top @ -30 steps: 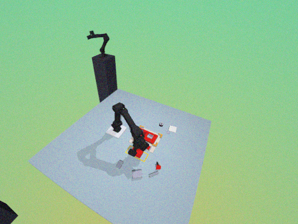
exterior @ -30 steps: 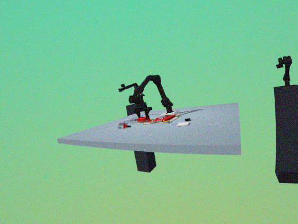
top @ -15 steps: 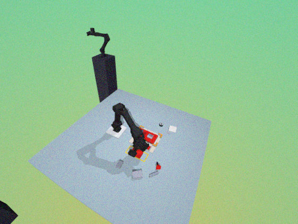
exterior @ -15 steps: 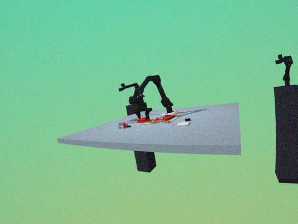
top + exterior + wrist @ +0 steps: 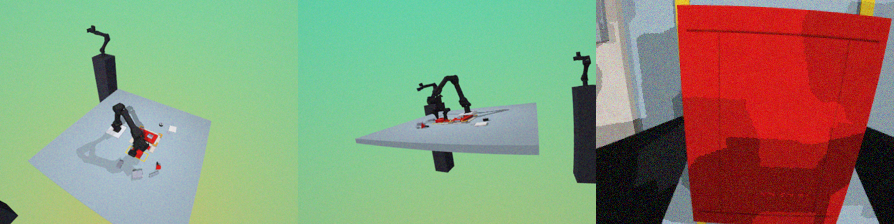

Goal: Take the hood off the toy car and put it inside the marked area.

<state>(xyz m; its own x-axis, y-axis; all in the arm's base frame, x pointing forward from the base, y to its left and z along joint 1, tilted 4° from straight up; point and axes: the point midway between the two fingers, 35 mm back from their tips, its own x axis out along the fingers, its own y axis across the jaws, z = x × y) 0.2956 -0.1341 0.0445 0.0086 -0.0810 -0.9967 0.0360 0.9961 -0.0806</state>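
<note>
Now: gripper tip right at the red hood. The rest, counted from my gripper tip: white plate 43 cm to the left, 19 cm ahead, 1 cm below.
</note>
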